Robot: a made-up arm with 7 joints.
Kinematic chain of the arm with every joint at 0, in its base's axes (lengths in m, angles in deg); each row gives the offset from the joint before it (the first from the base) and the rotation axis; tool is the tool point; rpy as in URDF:
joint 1: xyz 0 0 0.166 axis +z
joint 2: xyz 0 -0.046 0.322 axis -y
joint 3: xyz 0 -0.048 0.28 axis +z
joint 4: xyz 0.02 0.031 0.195 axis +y
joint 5: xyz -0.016 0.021 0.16 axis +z
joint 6: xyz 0 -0.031 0.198 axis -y
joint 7: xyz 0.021 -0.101 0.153 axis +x
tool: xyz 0 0 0 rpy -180 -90 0
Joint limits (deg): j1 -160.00..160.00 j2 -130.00..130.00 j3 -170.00..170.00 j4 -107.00..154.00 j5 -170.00..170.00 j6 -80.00..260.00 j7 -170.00..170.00
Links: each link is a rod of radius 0.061 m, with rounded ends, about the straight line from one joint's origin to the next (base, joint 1, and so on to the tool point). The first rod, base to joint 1, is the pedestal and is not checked.
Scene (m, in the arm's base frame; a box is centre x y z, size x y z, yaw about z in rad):
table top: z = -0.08
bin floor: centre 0.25 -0.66 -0.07 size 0.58 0.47 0.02 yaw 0
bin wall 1: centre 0.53 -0.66 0.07 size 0.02 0.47 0.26 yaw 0
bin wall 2: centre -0.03 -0.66 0.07 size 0.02 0.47 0.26 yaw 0
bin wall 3: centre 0.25 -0.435 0.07 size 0.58 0.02 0.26 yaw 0
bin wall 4: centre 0.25 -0.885 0.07 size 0.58 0.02 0.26 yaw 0
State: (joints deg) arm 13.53 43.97 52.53 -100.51 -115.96 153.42 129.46
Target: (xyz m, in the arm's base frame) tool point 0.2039 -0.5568 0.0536
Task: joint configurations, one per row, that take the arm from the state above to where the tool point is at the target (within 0.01 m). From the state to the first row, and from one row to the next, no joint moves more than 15 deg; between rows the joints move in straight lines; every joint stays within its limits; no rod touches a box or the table.
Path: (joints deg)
1: 25.58 49.10 59.21 -98.12 -116.29 147.26 129.46
2: 37.63 54.23 65.88 -95.73 -116.62 141.09 129.46
3: 49.68 59.36 72.56 -93.34 -116.94 134.93 129.46
4: 61.74 64.49 79.24 -90.95 -117.27 128.76 129.46
5: 73.79 69.62 85.91 -88.56 -117.60 122.60 129.46
6: 74.85 80.38 82.41 -82.49 -122.13 116.71 129.46
7: 75.92 91.14 78.91 -76.41 -126.67 110.82 129.46
8: 76.98 101.91 75.41 -70.34 -131.20 104.93 129.46

